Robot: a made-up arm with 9 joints. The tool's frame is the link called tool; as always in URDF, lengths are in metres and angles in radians. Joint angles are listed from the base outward. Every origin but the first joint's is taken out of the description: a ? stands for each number. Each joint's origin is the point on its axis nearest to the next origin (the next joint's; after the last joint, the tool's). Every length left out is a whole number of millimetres.
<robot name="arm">
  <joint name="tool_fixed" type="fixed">
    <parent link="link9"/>
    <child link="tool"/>
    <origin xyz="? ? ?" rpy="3.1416 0 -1.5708"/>
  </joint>
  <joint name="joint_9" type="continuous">
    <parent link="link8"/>
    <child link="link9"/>
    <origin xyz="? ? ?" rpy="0 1.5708 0"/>
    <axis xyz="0 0 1"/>
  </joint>
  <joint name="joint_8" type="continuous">
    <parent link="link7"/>
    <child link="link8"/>
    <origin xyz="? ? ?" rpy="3.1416 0 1.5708"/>
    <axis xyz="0 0 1"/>
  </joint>
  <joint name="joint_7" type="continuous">
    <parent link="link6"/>
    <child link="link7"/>
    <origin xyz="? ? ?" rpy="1.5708 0 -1.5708"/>
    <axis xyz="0 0 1"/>
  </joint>
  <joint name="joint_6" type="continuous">
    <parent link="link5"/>
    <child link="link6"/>
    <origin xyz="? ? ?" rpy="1.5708 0 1.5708"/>
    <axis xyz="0 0 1"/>
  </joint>
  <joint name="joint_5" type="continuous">
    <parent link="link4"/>
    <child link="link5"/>
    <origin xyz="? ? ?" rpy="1.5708 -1.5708 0"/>
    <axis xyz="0 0 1"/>
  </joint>
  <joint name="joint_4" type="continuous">
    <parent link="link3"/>
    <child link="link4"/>
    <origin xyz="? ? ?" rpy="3.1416 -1.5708 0"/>
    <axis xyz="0 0 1"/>
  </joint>
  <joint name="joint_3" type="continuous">
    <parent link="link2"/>
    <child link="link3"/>
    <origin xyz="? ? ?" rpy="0 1.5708 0"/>
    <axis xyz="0 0 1"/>
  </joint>
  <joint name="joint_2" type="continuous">
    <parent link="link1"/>
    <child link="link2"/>
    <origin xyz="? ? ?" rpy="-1.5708 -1.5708 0"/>
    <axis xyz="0 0 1"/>
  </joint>
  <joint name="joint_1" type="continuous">
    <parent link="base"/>
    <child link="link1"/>
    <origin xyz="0 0.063 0.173" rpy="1.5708 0 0"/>
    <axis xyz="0 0 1"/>
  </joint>
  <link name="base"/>
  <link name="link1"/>
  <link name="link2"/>
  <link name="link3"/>
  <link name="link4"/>
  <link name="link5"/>
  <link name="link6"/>
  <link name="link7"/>
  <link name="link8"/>
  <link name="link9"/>
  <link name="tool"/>
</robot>
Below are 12 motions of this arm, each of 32 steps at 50 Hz.
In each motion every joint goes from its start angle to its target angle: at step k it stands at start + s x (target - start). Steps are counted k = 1, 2, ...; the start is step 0. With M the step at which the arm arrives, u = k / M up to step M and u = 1 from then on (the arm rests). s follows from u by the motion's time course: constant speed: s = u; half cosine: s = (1 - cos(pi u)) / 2; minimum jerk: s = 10 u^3 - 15 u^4 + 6 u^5.
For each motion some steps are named. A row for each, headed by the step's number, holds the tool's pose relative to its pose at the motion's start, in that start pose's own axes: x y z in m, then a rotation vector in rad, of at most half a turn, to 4 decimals.
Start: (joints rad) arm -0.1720 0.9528 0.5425 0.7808 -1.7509 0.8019 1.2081 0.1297 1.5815
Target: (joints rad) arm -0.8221 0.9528 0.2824 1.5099 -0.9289 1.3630 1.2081 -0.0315 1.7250
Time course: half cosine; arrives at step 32
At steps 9, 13, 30, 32:
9: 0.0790 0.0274 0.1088 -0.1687 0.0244 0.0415
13: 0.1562 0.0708 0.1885 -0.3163 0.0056 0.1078
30: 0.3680 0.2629 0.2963 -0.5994 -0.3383 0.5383
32: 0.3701 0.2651 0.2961 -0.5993 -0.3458 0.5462

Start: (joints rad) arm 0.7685 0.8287 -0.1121 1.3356 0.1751 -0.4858 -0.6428 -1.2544 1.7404
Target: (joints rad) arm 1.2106 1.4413 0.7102 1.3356 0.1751 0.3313 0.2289 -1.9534 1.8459
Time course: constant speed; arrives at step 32
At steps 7, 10, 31, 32:
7: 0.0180 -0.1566 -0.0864 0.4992 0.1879 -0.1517
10: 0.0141 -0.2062 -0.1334 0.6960 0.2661 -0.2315
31: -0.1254 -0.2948 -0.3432 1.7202 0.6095 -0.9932
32: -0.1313 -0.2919 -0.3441 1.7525 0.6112 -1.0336

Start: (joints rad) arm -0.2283 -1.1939 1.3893 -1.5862 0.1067 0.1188 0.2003 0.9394 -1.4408
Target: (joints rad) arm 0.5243 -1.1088 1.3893 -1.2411 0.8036 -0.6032 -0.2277 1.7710 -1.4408
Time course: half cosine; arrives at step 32
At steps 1, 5, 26, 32:
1: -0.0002 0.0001 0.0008 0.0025 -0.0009 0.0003
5: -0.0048 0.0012 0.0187 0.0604 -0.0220 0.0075
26: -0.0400 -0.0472 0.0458 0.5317 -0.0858 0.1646
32: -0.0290 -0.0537 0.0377 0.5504 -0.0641 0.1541

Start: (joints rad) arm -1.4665 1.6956 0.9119 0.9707 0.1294 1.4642 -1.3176 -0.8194 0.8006
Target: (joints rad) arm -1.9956 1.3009 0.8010 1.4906 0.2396 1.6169 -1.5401 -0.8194 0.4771
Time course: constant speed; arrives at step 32
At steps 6, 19, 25, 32:
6: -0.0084 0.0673 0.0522 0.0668 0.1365 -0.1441
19: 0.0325 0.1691 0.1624 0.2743 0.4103 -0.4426
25: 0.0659 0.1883 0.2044 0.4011 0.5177 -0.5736
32: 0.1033 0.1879 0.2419 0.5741 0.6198 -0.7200

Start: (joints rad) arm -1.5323 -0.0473 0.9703 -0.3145 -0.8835 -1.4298 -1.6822 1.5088 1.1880
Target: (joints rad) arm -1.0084 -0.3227 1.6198 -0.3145 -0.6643 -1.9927 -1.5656 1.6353 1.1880
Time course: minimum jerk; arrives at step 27
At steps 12, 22, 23, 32:
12: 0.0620 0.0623 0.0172 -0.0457 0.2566 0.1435
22: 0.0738 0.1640 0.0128 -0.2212 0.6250 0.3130
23: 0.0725 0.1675 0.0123 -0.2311 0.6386 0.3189
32: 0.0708 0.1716 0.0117 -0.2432 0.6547 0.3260

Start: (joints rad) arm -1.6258 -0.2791 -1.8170 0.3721 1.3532 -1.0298 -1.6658 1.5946 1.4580
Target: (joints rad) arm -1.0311 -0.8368 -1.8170 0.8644 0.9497 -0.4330 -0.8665 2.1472 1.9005
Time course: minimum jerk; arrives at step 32
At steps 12, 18, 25, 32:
12: -0.0249 0.0505 0.0123 0.1659 -0.0104 -0.0242
18: -0.0726 0.1004 0.0552 0.3459 -0.0370 -0.0166
25: -0.1386 0.1247 0.1041 0.4663 -0.0664 0.0233
32: -0.1573 0.1274 0.1149 0.4867 -0.0729 0.0365

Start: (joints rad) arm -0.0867 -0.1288 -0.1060 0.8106 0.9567 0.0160 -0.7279 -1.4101 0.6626
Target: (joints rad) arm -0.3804 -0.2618 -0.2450 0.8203 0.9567 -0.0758 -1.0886 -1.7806 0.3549
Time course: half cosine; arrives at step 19
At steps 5, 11, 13, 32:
5: -0.0010 0.0234 -0.0052 -0.0538 -0.0343 0.0557
11: -0.0002 0.0863 -0.0317 -0.2173 -0.1159 0.2164
13: 0.0014 0.1050 -0.0437 -0.2737 -0.1372 0.2691
32: 0.0052 0.1307 -0.0643 -0.3608 -0.1641 0.3480

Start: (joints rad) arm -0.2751 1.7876 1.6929 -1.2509 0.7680 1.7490 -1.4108 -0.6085 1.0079
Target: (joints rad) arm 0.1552 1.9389 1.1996 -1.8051 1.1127 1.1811 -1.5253 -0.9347 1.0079
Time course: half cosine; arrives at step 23
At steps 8, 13, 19, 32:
8: -0.0476 0.1284 -0.0183 -0.3612 -0.2272 0.0926
13: -0.0980 0.2927 -0.0999 -0.8254 -0.4400 0.2378
19: -0.1268 0.4432 -0.2474 -1.3017 -0.5554 0.3940
32: -0.1290 0.4731 -0.2895 -1.4106 -0.5661 0.4283

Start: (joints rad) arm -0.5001 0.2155 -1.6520 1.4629 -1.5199 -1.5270 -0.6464 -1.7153 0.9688
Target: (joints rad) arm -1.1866 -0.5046 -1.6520 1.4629 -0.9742 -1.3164 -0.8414 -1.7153 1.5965
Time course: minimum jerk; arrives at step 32
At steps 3, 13, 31, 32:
3: 0.0011 -0.0003 0.0000 0.0003 0.0034 -0.0015
13: 0.0679 -0.0138 -0.0042 0.0030 0.1804 -0.1037
31: 0.2832 -0.0323 -0.0789 -0.1551 0.6340 -0.5431
32: 0.2833 -0.0323 -0.0790 -0.1552 0.6342 -0.5434

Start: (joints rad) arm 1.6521 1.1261 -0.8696 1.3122 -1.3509 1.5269 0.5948 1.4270 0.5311
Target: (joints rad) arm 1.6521 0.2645 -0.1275 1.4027 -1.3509 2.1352 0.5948 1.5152 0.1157
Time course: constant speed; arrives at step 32
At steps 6, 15, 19, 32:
6: -0.0438 0.0298 0.0807 -0.1264 0.1339 -0.0747
15: -0.0782 0.1308 0.1744 -0.2882 0.3011 -0.2479
19: -0.0790 0.1915 0.1989 -0.3482 0.3581 -0.3456
32: -0.0131 0.4055 0.1890 -0.4911 0.4472 -0.7283

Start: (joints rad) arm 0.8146 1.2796 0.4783 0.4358 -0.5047 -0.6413 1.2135 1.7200 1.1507
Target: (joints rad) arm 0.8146 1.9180 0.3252 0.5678 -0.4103 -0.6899 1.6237 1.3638 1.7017
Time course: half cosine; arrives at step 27
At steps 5, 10, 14, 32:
5: -0.0071 0.0000 -0.0040 0.0690 -0.0322 0.0047
10: -0.0252 0.0002 -0.0131 0.2609 -0.0901 0.0189
14: -0.0432 0.0002 -0.0204 0.4650 -0.1055 0.0373
32: -0.0799 -0.0034 -0.0313 0.8697 0.0070 0.0936

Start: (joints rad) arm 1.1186 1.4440 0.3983 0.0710 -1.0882 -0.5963 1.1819 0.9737 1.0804
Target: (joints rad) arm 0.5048 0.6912 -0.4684 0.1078 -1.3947 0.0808 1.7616 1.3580 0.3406
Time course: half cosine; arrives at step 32
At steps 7, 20, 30, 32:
7: -0.0401 0.0038 0.0205 -0.0591 0.1094 0.0442
20: -0.1925 -0.0204 0.2303 -0.1846 0.6852 0.4409
30: -0.2007 -0.0706 0.3889 -0.1023 0.9620 0.7368
32: -0.1999 -0.0727 0.3941 -0.0977 0.9703 0.7469

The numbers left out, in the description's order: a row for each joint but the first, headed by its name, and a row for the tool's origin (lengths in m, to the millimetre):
tool: -0.113 0.095 0
joint_9: -0.147 0.192 0
joint_8: 0.307 0.008 0
joint_7: 0.016 -0.059 0
joint_6: -0.043 0.107 0
joint_5: 0.167 -0.032 0
joint_4: 0.1 0.204 0
joint_3: -0.122 0.087 0
joint_2: -0.144 -0.12 0

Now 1 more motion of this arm.
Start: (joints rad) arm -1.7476 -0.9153 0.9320 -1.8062 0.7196 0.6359 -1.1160 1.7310 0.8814
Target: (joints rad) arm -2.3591 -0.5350 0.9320 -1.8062 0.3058 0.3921 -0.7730 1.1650 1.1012
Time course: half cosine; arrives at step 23
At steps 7, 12, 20, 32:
7: -0.0207 0.0252 0.0031 0.0998 -0.1105 -0.2163
12: -0.0250 0.0655 -0.0009 0.2141 -0.3548 -0.5189
20: 0.0191 0.0977 -0.0144 0.3180 -0.8014 -0.8055
32: 0.0259 0.0986 -0.0154 0.3266 -0.8513 -0.8238

